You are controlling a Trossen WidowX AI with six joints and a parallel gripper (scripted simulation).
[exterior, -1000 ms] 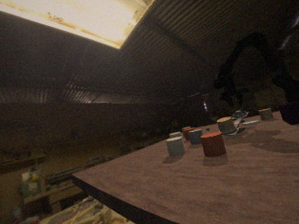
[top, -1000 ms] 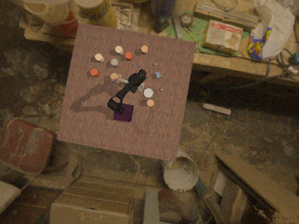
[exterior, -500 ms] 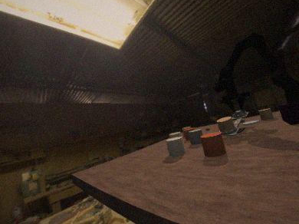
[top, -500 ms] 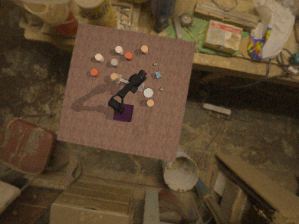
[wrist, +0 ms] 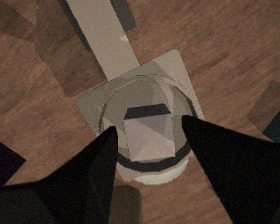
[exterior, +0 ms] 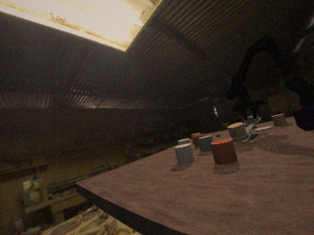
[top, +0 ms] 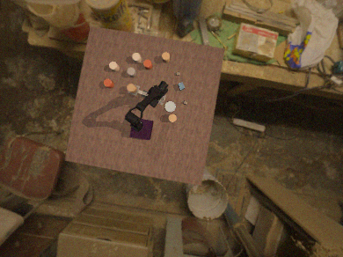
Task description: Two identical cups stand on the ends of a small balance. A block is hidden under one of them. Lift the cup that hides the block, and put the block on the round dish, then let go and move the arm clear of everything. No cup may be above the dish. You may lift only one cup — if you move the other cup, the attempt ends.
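The white round dish lies 4 cm behind my gripper tip, 11 cm to the right of it and 8 cm below it. Also, from my gripper tip: balance beam 1 cm ahead, 12 cm to the left, 4 cm below; grey block right at my gripper tip; small blue block 17 cm ahead, 16 cm to the right, 6 cm below.
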